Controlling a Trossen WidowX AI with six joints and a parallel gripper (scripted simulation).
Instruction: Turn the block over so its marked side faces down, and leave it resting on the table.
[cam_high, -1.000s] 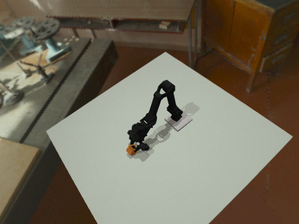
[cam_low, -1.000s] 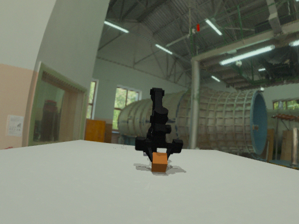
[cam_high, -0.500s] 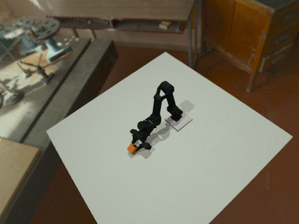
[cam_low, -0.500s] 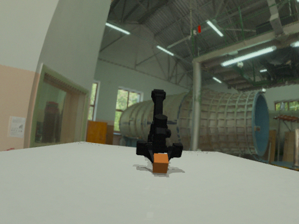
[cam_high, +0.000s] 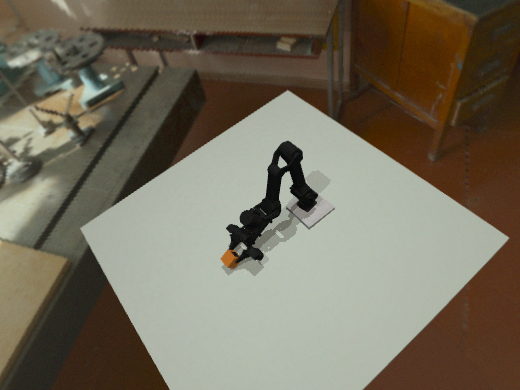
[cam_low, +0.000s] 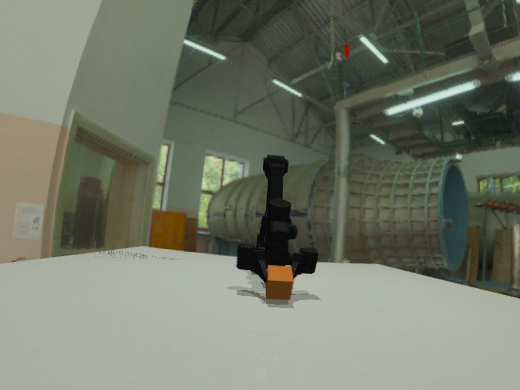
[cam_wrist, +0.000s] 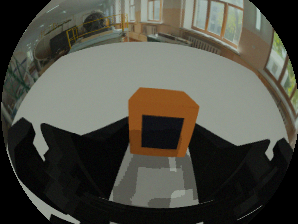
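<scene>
Now: the orange block 10 mm behind my gripper tip.
</scene>
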